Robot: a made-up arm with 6 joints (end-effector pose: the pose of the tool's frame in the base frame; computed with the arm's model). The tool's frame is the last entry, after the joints. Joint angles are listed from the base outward.
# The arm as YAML. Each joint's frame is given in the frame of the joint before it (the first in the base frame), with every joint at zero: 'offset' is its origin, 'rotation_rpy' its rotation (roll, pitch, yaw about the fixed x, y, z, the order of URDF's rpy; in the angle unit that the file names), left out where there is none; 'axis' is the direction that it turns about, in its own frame. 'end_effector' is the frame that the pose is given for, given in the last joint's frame.
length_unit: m
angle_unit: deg
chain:
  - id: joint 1
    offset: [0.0, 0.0, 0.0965]
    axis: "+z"
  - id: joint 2
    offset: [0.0, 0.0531, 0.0]
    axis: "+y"
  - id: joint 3
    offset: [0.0, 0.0, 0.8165]
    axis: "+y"
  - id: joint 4
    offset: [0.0, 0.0, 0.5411]
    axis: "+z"
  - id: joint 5
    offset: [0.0, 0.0, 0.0]
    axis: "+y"
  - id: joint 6
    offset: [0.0, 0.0, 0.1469]
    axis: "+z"
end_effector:
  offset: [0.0, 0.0, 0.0]
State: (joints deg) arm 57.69 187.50 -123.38 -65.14 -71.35 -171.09
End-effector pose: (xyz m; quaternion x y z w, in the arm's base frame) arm 0.0606 0.4314 -0.4037 0.2541 -0.4318 -0.8149 0.2913
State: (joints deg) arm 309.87 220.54 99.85 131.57 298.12 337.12
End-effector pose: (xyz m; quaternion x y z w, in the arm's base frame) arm -0.5808 0.6270 0.0010 0.0964 -0.3502 0.5649 0.7410
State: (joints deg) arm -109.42 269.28 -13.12 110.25 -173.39 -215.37
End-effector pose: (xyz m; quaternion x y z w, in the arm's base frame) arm 0.4346 1.1208 -0.0026 0.5836 0.1459 -0.5126 0.6127
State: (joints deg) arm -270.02 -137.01 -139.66 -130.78 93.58 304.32
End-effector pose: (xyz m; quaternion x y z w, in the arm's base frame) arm 0.0579 -0.0396 -0.3439 -0.3738 0.2005 -0.8620 0.2777
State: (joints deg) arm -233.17 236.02 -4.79 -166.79 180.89 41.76
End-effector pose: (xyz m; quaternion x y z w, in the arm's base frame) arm 0.5480 -0.8212 -0.6050 -0.2772 -0.3229 -0.1922 0.8843
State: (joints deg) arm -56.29 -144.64 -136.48 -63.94 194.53 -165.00
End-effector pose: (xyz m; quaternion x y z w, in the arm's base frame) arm 0.0250 0.1179 -0.4766 0.2116 -0.7032 -0.6772 0.0461
